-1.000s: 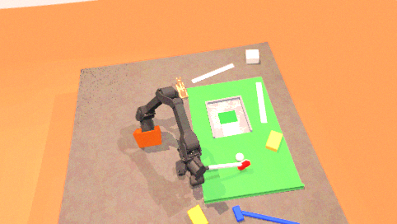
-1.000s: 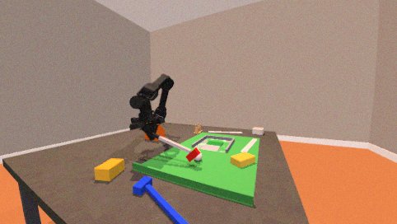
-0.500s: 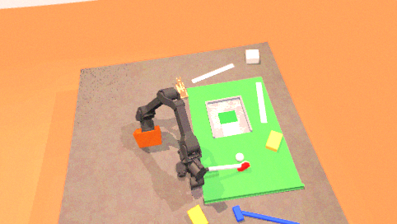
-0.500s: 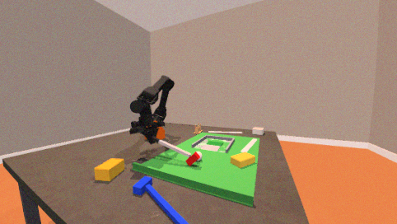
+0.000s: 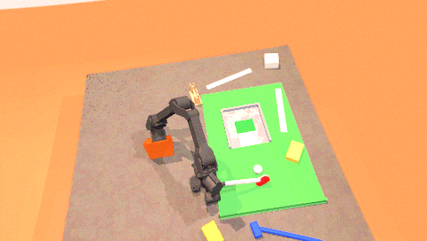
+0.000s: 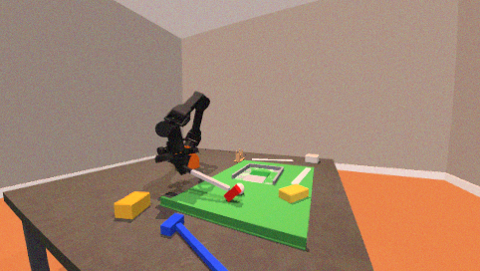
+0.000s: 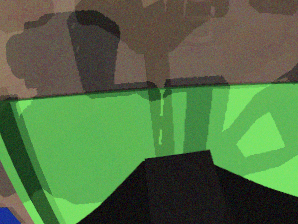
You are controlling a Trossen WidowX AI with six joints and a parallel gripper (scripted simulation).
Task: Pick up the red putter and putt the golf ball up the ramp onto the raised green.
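Right now my gripper tip is 110 mm short of the red putter, 10 mm to the left of it and 10 mm above it. Also, from my gripper tip: white golf ball: 220 mm ahead, 50 mm to the left, 50 mm below; then yellow block: 180 mm to the right, 70 mm behind, 50 mm below; then blue putter: 260 mm to the right, 220 mm ahead, 60 mm below.
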